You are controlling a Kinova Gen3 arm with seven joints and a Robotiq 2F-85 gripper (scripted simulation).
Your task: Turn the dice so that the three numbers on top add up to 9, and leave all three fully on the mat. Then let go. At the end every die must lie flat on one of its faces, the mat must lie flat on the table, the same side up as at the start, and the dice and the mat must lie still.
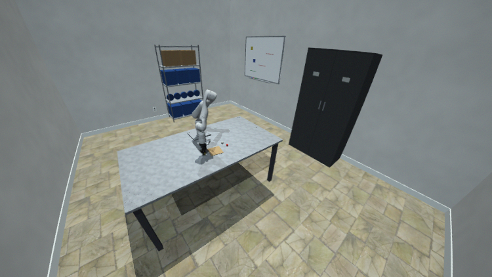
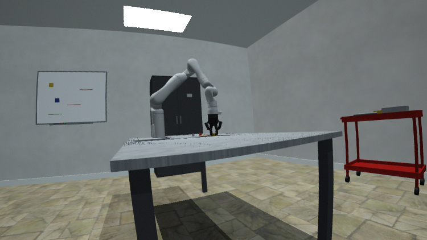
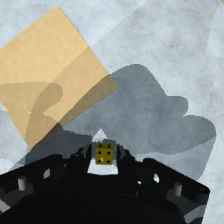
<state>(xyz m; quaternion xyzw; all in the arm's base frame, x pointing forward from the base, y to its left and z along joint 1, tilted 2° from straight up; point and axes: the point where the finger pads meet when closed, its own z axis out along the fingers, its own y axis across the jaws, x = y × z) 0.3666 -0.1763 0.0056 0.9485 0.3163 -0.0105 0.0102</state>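
The yellow die is 10 mm below my hand. Also, from my hand: red die 30 mm ahead, 290 mm to the left, 10 mm below; then tan mat 30 mm ahead, 130 mm to the left, 20 mm below; then white die 40 mm behind, 280 mm to the left, 10 mm below.
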